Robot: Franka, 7 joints.
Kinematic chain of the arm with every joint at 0, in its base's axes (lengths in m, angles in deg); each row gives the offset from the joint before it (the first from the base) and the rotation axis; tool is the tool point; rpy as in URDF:
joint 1: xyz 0 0 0.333 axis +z
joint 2: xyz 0 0 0 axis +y
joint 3: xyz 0 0 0.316 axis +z
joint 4: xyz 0.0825 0 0 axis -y
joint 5: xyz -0.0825 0 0.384 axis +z
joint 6: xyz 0 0 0 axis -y
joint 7: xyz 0.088 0 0 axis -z
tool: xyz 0 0 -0.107 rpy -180 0 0
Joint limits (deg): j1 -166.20..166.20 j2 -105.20..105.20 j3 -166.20..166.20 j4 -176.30..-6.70 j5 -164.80..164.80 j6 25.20..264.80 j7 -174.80..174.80
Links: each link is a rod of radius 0.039 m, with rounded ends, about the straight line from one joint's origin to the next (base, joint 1, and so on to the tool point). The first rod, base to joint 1, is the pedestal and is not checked.
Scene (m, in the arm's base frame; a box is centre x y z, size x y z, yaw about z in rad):
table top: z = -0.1
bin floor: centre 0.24 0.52 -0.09 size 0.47 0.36 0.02 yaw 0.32
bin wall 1: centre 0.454 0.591 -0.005 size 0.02 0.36 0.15 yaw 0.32
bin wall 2: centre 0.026 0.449 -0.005 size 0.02 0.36 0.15 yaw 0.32
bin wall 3: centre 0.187 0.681 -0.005 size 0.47 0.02 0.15 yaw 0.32
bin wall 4: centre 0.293 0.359 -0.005 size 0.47 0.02 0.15 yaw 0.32
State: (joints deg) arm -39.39 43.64 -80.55 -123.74 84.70 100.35 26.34
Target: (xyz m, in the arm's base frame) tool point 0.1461 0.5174 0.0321
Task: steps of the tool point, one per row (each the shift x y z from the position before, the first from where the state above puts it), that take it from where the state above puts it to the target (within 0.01 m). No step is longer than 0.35 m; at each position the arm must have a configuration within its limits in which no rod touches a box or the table.
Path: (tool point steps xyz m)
1: 0.2545 -0.1010 0.1043
2: 0.2415 0.0524 0.1852
3: 0.1139 0.1760 0.2294
4: -0.0767 0.2020 0.2117
5: -0.2392 0.1138 0.1271
6: 0.2737 0.1672 -0.1200
7: 0.1440 0.2070 -0.2307
8: -0.0152 0.1757 -0.2871
9: -0.1529 0.0826 -0.2752
10: -0.2286 -0.0381 -0.2013

